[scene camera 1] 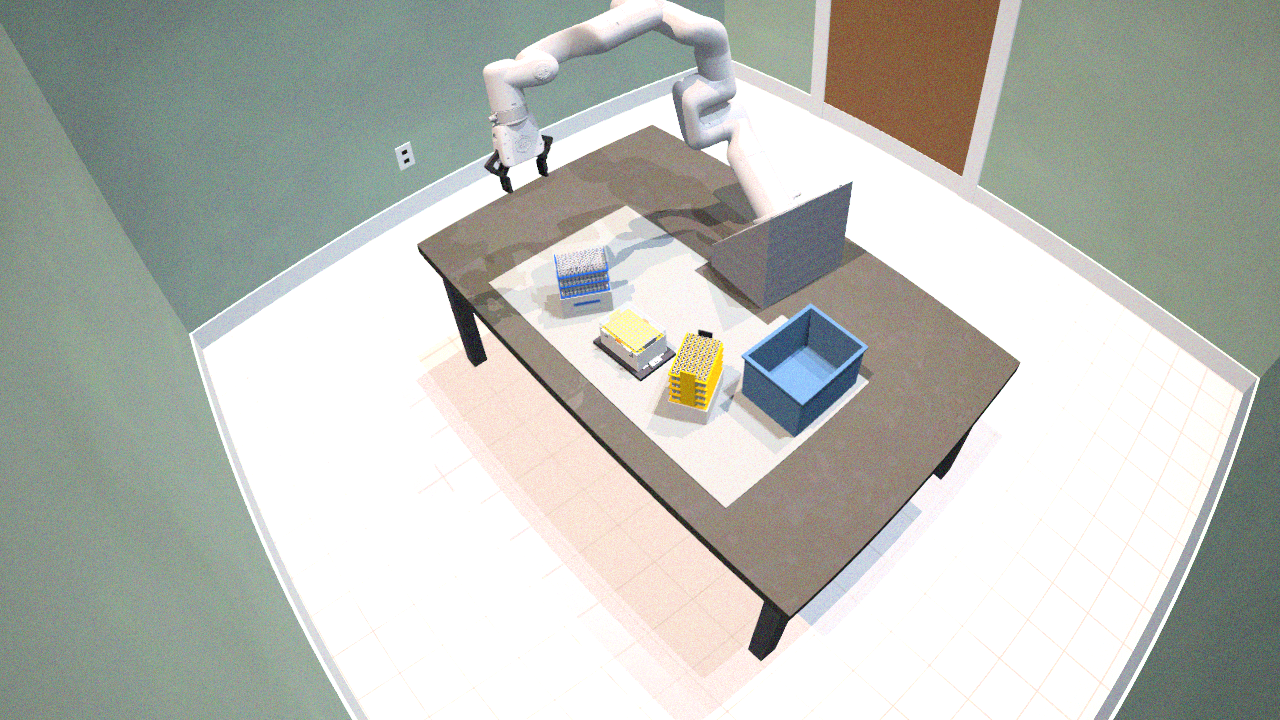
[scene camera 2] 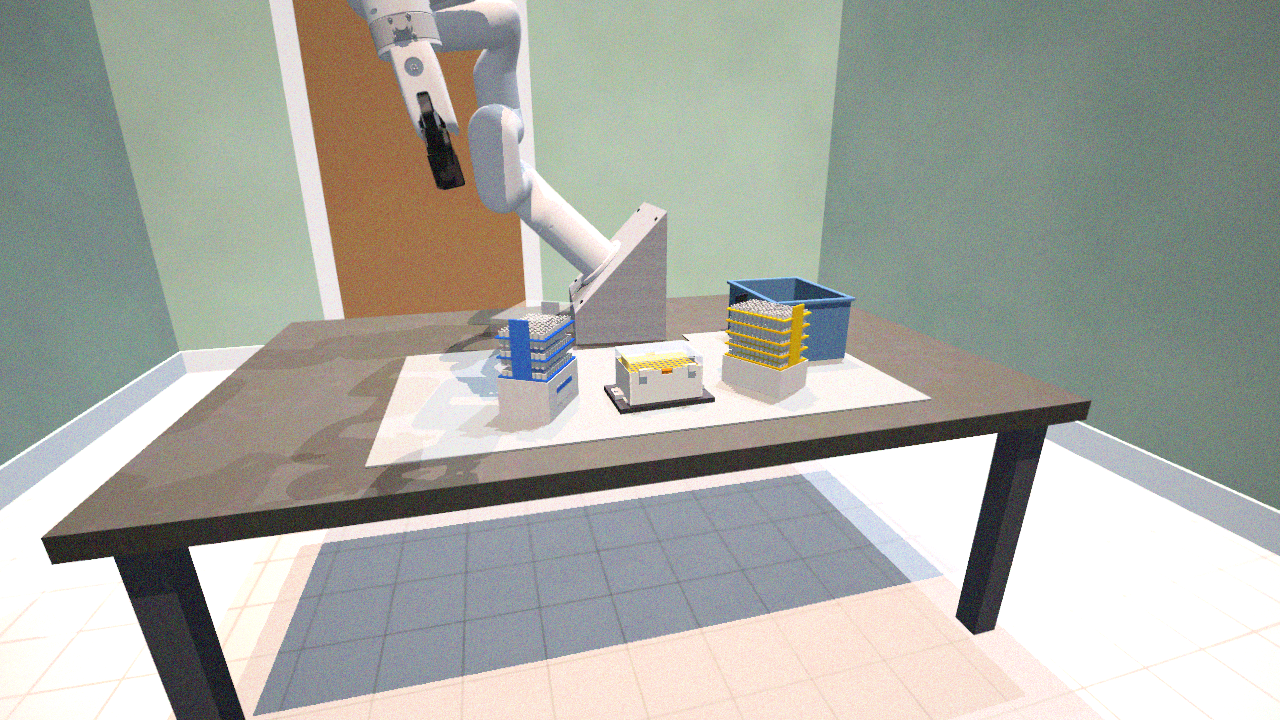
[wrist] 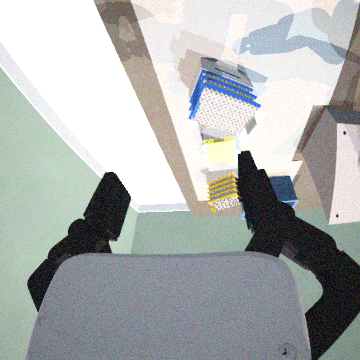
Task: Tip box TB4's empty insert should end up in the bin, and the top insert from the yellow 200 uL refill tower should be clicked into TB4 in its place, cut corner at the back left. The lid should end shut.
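Tip box TB4 (scene camera 1: 633, 338) (scene camera 2: 664, 385) (wrist: 220, 151) is a white box with a yellow insert under a clear lid, which looks shut. It sits on a dark base plate (scene camera 2: 662, 406). The yellow refill tower (scene camera 1: 696, 371) (scene camera 2: 765, 340) (wrist: 222, 190) stands beside it, with several stacked inserts on a pale base. The bin (scene camera 1: 792, 394) (scene camera 2: 827, 331) (wrist: 285, 189) is blue and open-topped, past the yellow tower. My gripper (scene camera 1: 526, 180) (scene camera 2: 447, 182) (wrist: 176, 176) is open and empty, high above the far-left table end in scene camera 1, away from these things. The cut corners are too small to tell.
A blue refill tower (scene camera 1: 583, 273) (scene camera 2: 541, 349) (wrist: 225, 107) stands on the other side of the box. The arm's grey wedge pedestal (scene camera 1: 805, 250) (scene camera 2: 626, 304) (wrist: 345, 175) rises behind the pale mat (scene camera 1: 716, 465) (scene camera 2: 429, 434). A small black piece (scene camera 1: 705, 334) shows behind the yellow tower.
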